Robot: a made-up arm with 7 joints. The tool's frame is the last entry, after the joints. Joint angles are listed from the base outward.
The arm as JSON. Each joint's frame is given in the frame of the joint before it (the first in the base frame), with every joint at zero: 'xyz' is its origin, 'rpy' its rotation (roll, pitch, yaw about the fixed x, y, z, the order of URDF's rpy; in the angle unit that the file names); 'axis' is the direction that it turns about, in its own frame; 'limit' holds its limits. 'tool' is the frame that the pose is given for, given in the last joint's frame.
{
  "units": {
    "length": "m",
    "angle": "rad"
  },
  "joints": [
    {
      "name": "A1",
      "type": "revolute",
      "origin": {
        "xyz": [
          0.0,
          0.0,
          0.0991
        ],
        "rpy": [
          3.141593,
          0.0,
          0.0
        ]
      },
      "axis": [
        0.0,
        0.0,
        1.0
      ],
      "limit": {
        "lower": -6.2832,
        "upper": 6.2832
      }
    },
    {
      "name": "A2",
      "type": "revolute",
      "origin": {
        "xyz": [
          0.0,
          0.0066,
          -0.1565
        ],
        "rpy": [
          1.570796,
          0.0,
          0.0
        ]
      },
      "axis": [
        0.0,
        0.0,
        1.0
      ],
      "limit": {
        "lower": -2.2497,
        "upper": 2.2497
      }
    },
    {
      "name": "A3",
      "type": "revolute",
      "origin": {
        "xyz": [
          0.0,
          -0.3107,
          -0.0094
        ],
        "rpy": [
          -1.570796,
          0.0,
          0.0
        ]
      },
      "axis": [
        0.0,
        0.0,
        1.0
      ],
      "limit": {
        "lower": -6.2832,
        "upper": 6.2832
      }
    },
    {
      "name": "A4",
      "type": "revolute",
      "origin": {
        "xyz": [
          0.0,
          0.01,
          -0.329
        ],
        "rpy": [
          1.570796,
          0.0,
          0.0
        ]
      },
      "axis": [
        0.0,
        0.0,
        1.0
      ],
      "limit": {
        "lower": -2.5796,
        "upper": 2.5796
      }
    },
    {
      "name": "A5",
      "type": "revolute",
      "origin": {
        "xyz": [
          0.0,
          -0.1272,
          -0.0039
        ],
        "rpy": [
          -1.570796,
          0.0,
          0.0
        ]
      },
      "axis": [
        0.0,
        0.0,
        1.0
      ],
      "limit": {
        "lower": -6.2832,
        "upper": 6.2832
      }
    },
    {
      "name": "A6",
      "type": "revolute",
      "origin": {
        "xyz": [
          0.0,
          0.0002,
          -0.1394
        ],
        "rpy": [
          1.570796,
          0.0,
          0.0
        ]
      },
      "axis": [
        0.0,
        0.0,
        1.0
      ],
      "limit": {
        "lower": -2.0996,
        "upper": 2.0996
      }
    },
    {
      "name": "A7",
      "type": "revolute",
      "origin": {
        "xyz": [
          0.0,
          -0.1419,
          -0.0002
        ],
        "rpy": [
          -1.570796,
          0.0,
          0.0
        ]
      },
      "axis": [
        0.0,
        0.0,
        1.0
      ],
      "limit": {
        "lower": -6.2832,
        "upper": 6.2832
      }
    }
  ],
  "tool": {
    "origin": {
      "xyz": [
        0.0,
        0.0,
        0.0
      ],
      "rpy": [
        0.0,
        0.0,
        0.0
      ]
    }
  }
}
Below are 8 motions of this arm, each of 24 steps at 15 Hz.
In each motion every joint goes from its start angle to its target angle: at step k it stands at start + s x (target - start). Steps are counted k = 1, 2, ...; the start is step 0. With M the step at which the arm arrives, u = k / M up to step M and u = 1 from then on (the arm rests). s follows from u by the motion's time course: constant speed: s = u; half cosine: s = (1 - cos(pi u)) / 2; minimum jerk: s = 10 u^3 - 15 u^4 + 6 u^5.
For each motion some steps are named. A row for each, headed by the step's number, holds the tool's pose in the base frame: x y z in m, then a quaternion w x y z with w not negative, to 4 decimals.
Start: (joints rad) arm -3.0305 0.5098 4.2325 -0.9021 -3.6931 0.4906 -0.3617
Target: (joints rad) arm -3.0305 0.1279 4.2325 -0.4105 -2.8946 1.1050 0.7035
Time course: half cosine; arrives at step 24
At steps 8, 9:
8: -0.4809 0.3391 0.9616 0.6485 0.3078 0.5982 -0.3562
9: -0.4626 0.3340 0.9779 0.6582 0.3418 0.5826 -0.3325

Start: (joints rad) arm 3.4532 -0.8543 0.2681 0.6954 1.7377 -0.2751 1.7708
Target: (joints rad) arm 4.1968 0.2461 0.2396 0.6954 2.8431 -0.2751 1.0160
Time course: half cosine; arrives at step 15
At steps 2, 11, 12, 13, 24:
2: 0.4928 -0.1098 1.0975 0.0396 -0.8934 0.4473 0.0134
11: -0.1354 0.3177 1.1634 0.0589 0.5473 -0.6829 0.4803
12: -0.1551 0.3831 1.1340 0.0763 0.5046 -0.6892 0.5143
13: -0.1646 0.4324 1.1087 0.0897 0.4721 -0.6922 0.5385
24: -0.1691 0.4731 1.0857 0.1011 0.4449 -0.6935 0.5576

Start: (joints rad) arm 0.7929 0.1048 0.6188 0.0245 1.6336 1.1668 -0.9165
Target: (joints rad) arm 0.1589 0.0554 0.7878 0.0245 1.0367 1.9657 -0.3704
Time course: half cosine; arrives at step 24
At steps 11, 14, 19, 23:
11: -0.0726 -0.1375 1.1720 0.6741 -0.4004 0.6207 -0.0057
14: -0.0574 -0.1491 1.1489 0.7267 -0.3942 0.5535 0.1003
19: -0.0291 -0.1562 1.1179 0.7602 -0.3734 0.4589 0.2686
23: -0.0176 -0.1555 1.1070 0.7598 -0.3620 0.4237 0.3350

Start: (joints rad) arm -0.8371 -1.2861 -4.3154 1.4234 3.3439 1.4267 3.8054
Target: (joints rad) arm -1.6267 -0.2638 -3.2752 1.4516 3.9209 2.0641 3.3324
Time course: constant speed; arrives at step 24
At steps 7, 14, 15, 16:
7: -0.1622 -0.7584 0.5947 0.2538 -0.6323 0.7168 0.1482
14: 0.0074 -0.6447 0.7664 0.0214 0.7083 -0.6939 -0.1280
15: 0.0277 -0.6214 0.7878 0.0601 0.7156 -0.6850 -0.1224
16: 0.0466 -0.5967 0.8083 0.0983 0.7219 -0.6750 -0.1164

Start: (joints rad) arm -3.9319 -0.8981 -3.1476 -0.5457 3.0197 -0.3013 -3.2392
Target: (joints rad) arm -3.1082 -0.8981 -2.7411 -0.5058 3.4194 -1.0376 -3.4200
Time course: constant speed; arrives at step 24
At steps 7, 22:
7: 0.5907 0.3839 0.9942 0.1090 0.8649 0.2650 -0.4120
22: 0.7302 0.0273 0.9393 0.0637 -0.7840 0.1769 0.5916

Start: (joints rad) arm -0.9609 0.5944 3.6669 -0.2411 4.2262 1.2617 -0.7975
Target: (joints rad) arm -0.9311 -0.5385 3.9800 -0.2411 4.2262 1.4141 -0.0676
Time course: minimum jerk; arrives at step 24
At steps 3, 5, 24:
3: 0.4630 0.3556 0.9972 0.1564 -0.7339 0.1929 0.6322
5: 0.4390 0.3180 1.0270 0.1707 -0.7356 0.1966 0.6254
24: -0.1228 -0.4800 1.0354 0.4590 -0.6315 0.1889 0.5957

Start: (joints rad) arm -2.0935 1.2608 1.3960 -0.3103 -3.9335 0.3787 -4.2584
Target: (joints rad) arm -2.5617 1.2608 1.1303 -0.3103 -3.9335 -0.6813 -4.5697
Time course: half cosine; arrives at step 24
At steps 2, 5, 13, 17, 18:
2: -0.5854 0.7438 0.6361 0.4330 0.0654 0.8843 -0.1619
5: -0.6136 0.7302 0.6316 0.4417 0.0433 0.8734 -0.2004
13: -0.7506 0.6283 0.5942 0.4931 -0.0694 0.7726 -0.3939
17: -0.8084 0.5562 0.5682 0.5224 -0.1159 0.6939 -0.4818
18: -0.8188 0.5398 0.5626 0.5286 -0.1239 0.6758 -0.4985

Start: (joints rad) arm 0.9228 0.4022 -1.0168 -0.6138 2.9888 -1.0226 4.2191
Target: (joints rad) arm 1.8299 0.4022 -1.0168 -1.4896 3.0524 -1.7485 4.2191
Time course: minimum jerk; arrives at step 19
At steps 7, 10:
7: -0.0117 -0.3268 1.1601 0.0231 0.8201 -0.4879 -0.2979
10: -0.1376 -0.2789 1.1200 0.0222 -0.7412 0.6085 0.2826

